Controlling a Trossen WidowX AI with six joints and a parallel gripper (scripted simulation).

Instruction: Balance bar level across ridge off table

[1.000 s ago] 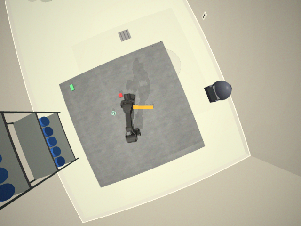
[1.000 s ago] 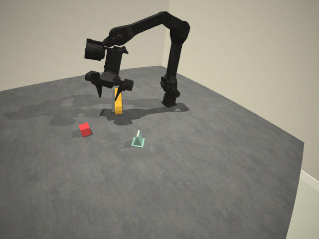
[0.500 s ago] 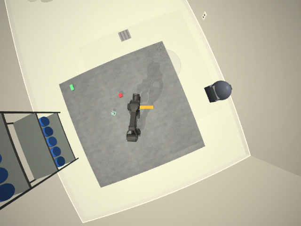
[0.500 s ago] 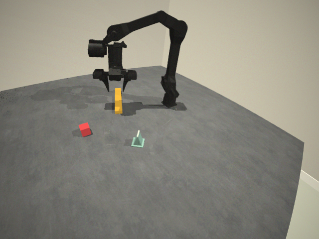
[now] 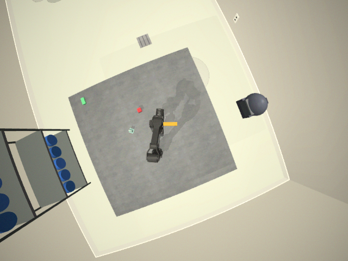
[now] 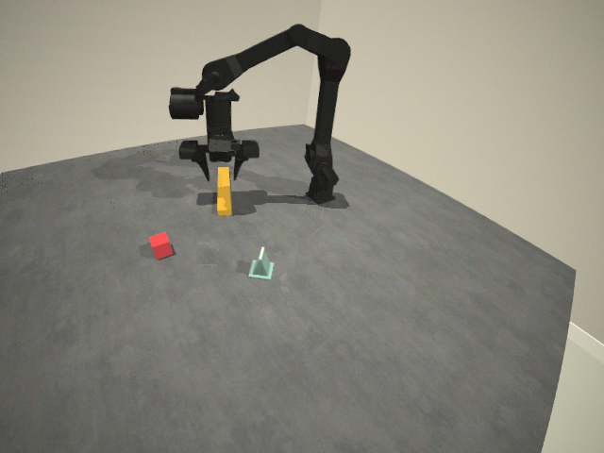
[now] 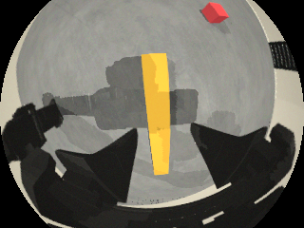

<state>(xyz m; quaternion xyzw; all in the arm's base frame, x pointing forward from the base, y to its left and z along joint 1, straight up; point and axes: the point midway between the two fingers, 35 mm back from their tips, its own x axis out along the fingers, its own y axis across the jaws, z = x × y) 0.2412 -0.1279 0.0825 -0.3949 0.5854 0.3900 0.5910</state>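
Now: gripper tip 4 cm above the bar, 3 cm to the left of it and 1 cm past it. From my gripper tip the other things lie so: green block (63 cm to the left, 50 cm ahead, 4 cm below); red cube (19 cm ahead, 14 cm to the left, 3 cm below).
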